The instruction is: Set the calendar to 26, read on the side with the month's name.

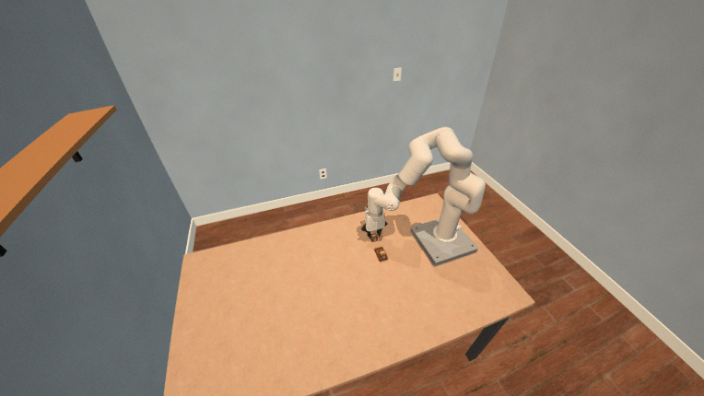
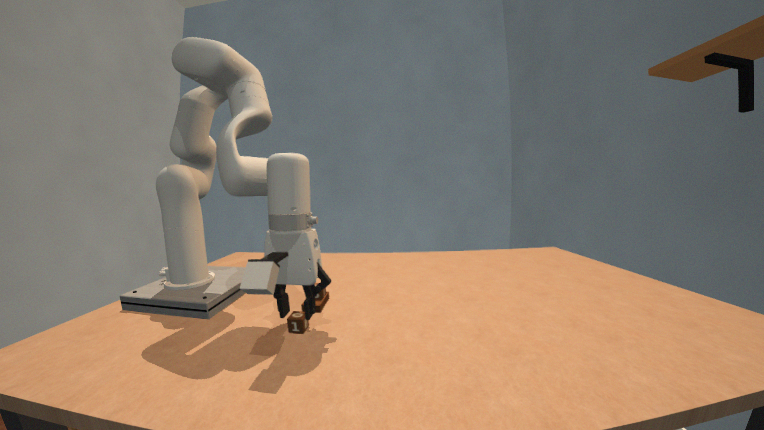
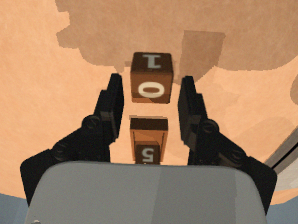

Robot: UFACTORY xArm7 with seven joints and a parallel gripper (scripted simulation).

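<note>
The brown cube lies 30 mm below my hand. Also, from my hand: brown tray: 20 mm ahead, 110 mm to the left, 40 mm below.
</note>
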